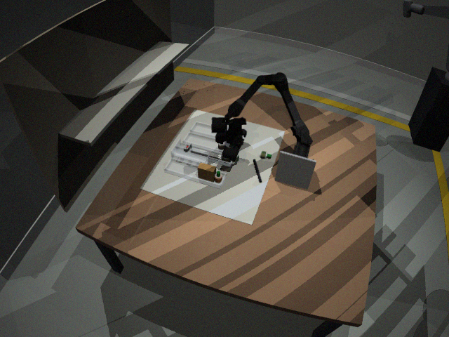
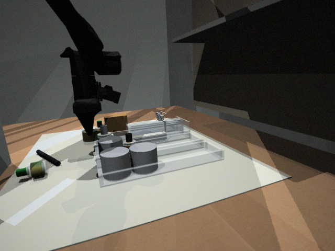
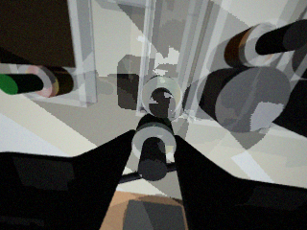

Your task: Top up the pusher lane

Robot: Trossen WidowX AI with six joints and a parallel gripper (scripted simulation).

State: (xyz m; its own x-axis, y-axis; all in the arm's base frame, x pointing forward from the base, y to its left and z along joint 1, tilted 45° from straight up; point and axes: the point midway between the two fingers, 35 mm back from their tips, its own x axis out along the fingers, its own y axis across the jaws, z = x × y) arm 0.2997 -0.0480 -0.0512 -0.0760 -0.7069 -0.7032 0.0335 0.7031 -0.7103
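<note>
Now: the black stick 12 cm behind my gripper tip, 5 cm below it and 1 cm to the left of it. Round my gripper tip: pusher plate 15 cm ahead, 2 cm to the left, 1 cm below; then clear rack 18 cm ahead, 4 cm below, 1 cm to the left; then brown box 12 cm to the left, 10 cm ahead, 2 cm below.
</note>
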